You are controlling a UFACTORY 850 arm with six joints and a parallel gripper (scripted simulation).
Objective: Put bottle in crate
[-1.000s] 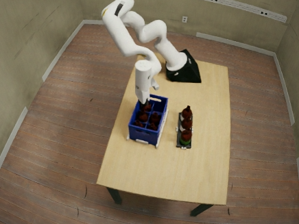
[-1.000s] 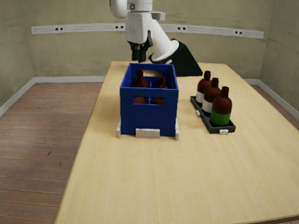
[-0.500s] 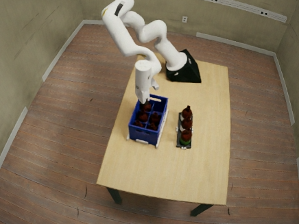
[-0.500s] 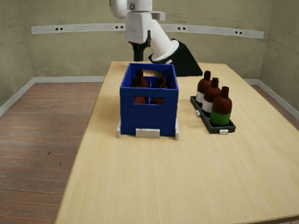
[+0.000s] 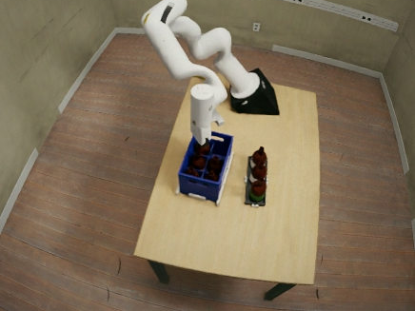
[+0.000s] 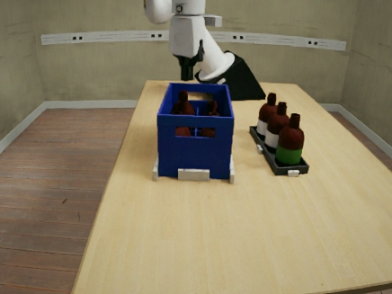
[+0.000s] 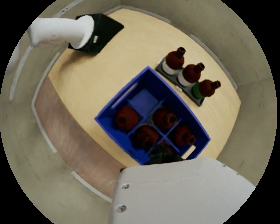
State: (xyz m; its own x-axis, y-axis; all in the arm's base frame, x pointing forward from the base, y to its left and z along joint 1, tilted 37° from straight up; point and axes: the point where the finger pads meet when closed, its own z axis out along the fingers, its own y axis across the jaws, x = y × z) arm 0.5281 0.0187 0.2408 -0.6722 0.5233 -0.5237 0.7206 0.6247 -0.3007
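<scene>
My hand is 20 mm past the dark tray, 280 mm to the right of it and 230 mm above it. From my hand the other things lie so: blue crate (30 mm to the left, 160 mm below).
</scene>
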